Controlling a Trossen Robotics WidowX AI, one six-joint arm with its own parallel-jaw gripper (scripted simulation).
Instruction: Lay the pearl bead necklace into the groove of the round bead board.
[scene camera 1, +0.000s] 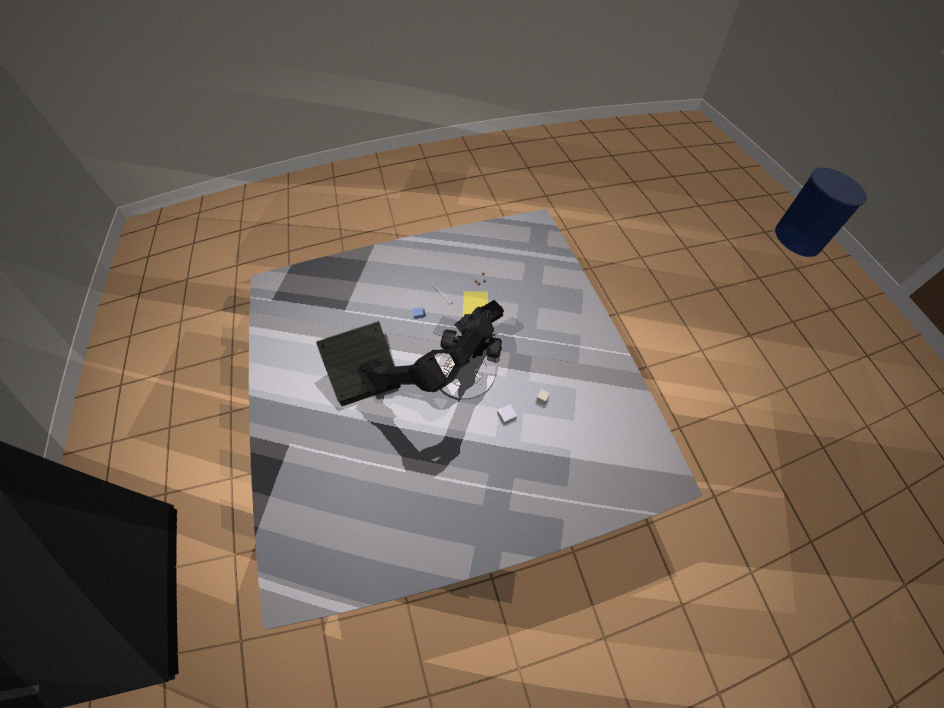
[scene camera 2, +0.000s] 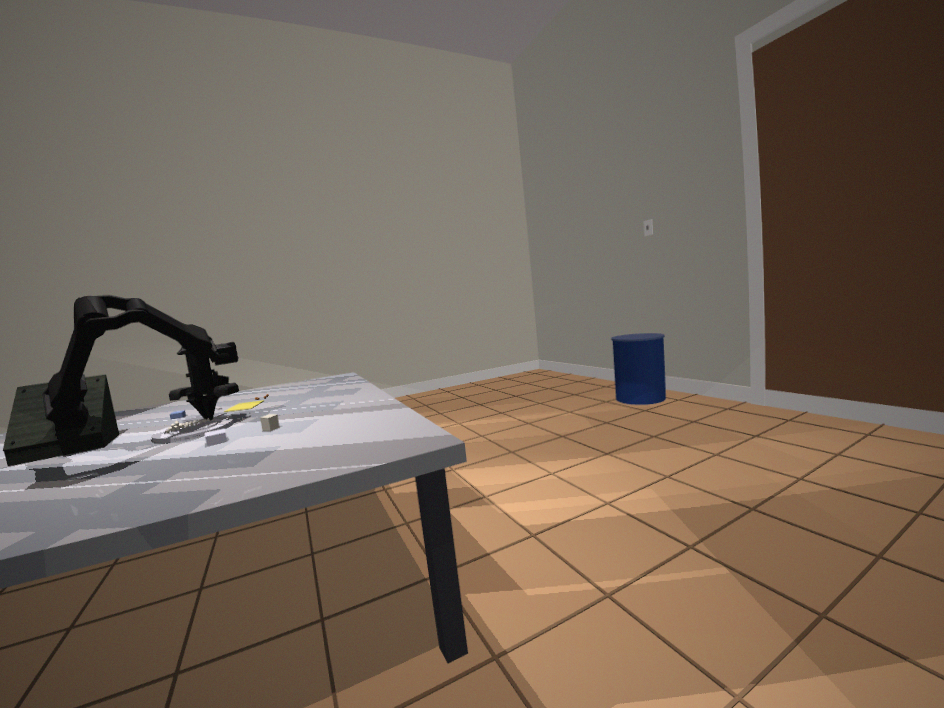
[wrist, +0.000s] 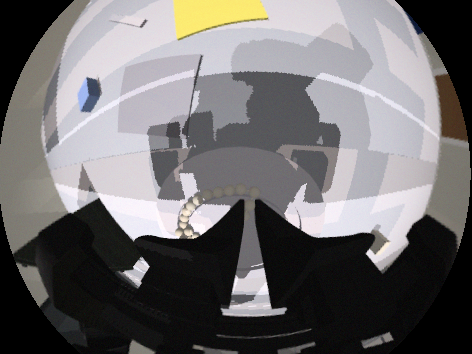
In view: the gripper (scene camera 2: 209, 420).
The gripper also shows in the wrist view (wrist: 249, 203).
